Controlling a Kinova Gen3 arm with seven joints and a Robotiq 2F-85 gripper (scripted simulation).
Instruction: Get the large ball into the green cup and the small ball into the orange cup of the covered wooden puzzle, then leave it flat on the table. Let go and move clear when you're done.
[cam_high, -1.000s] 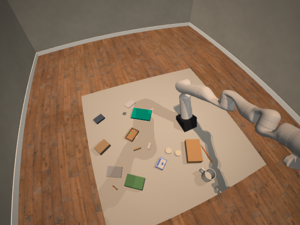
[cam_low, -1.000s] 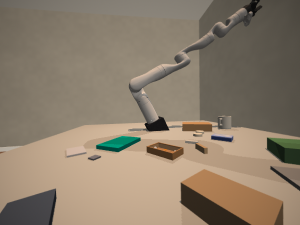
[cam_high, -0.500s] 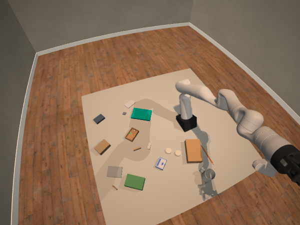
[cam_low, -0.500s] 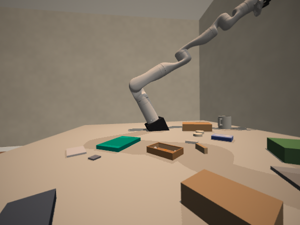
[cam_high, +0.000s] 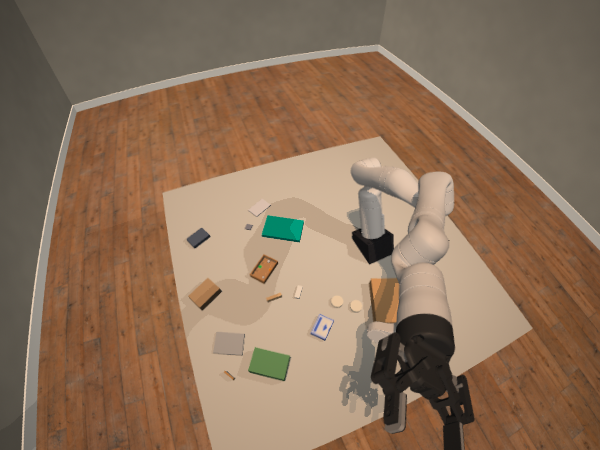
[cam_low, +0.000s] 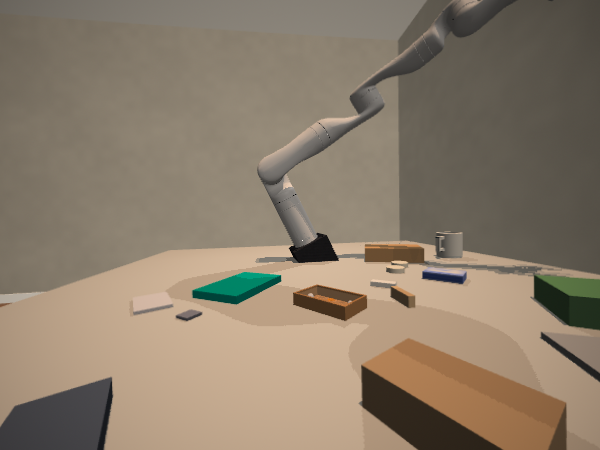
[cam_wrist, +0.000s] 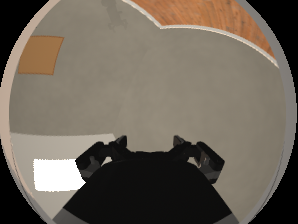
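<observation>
Right now my hand is 100 mm short of the covered wooden puzzle, 660 mm to the left of it and 770 mm above it. From my hand the other things lie so: green box 160 mm ahead, 280 mm to the right, 750 mm below; then tan book 330 mm behind, 390 mm to the right, 750 mm below; then mug 350 mm behind, 170 mm to the right, 730 mm below.
</observation>
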